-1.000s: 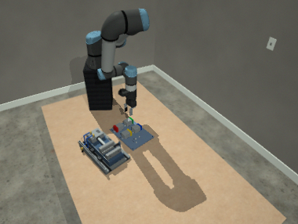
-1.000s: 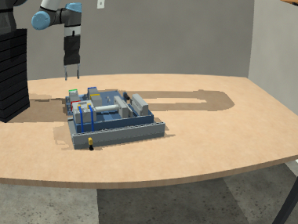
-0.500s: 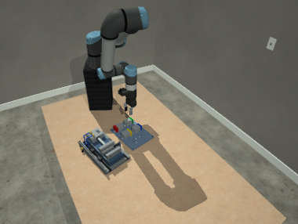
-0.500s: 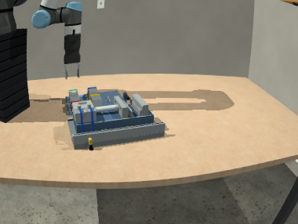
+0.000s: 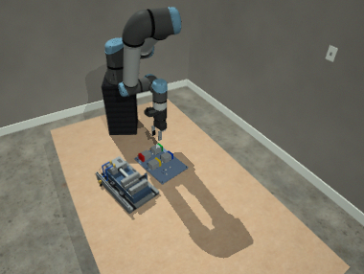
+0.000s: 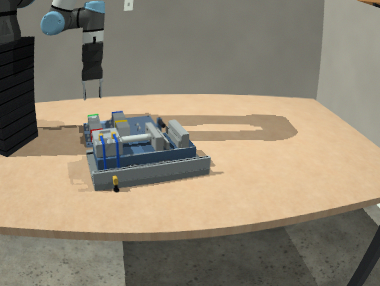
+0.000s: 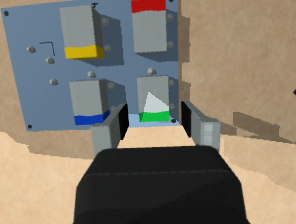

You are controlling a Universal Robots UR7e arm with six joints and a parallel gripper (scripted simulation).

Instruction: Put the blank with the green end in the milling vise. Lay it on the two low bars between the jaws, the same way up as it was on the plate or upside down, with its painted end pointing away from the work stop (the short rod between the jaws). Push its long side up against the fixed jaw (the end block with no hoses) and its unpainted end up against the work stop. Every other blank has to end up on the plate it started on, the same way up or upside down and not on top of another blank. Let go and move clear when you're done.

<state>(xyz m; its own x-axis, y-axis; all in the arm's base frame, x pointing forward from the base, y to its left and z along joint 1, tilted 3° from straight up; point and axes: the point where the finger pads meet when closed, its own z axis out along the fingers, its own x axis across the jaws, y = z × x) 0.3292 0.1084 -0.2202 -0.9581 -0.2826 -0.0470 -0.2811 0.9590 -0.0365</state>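
My hand is 10 cm above the green-ended blank. Round my hand: blue plate 10 cm ahead, 2 cm to the right, 13 cm below; red-ended blank 3 cm ahead, 9 cm to the right, 10 cm below; blue-ended blank 9 cm ahead, 3 cm to the left, 10 cm below.
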